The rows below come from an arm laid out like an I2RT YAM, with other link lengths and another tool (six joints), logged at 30 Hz.
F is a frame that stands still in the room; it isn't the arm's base.
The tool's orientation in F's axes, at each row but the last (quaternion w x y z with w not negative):
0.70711, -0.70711, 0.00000, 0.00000
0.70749, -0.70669, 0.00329, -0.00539
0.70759, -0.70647, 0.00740, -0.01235
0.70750, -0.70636, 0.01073, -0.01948
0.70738, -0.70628, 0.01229, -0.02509
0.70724, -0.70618, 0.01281, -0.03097
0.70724, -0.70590, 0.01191, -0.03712
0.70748, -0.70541, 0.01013, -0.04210
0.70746, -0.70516, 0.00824, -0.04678
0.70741, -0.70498, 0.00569, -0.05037
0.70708, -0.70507, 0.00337, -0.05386
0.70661, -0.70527, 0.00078, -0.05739
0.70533, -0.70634, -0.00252, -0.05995
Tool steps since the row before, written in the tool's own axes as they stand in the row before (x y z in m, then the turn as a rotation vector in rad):
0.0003, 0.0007, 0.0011, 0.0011, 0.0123, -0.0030
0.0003, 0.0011, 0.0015, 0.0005, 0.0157, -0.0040
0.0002, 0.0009, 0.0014, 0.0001, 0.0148, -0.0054
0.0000, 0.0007, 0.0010, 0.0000, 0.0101, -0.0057
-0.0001, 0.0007, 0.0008, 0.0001, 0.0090, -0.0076
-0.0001, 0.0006, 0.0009, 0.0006, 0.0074, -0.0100
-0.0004, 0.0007, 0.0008, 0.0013, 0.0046, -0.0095
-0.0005, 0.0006, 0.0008, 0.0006, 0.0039, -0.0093
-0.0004, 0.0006, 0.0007, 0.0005, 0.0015, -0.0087
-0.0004, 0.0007, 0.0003, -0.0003, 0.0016, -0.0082
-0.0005, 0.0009, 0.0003, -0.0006, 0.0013, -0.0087
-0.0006, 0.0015, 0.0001, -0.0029, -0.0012, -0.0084
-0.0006, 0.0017, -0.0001, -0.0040, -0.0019, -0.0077
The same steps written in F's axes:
0.0003, 0.0011, -0.0007, 0.0011, -0.0030, -0.0123
0.0003, 0.0015, -0.0011, 0.0005, -0.0040, -0.0157
0.0002, 0.0014, -0.0009, 0.0001, -0.0054, -0.0148
0.0001, 0.0010, -0.0007, -0.0001, -0.0057, -0.0101
0.0000, 0.0008, -0.0007, -0.0001, -0.0076, -0.0090
0.0000, 0.0009, -0.0006, 0.0002, -0.0100, -0.0074
-0.0003, 0.0008, -0.0007, 0.0008, -0.0096, -0.0046
-0.0004, 0.0008, -0.0006, 0.0001, -0.0093, -0.0039
-0.0003, 0.0007, -0.0006, -0.0001, -0.0087, -0.0015
-0.0003, 0.0003, -0.0007, -0.0008, -0.0081, -0.0017
-0.0004, 0.0003, -0.0009, -0.0012, -0.0086, -0.0014
-0.0005, 0.0001, -0.0015, -0.0037, -0.0081, 0.0009
-0.0005, -0.0001, -0.0017, -0.0048, -0.0073, 0.0015

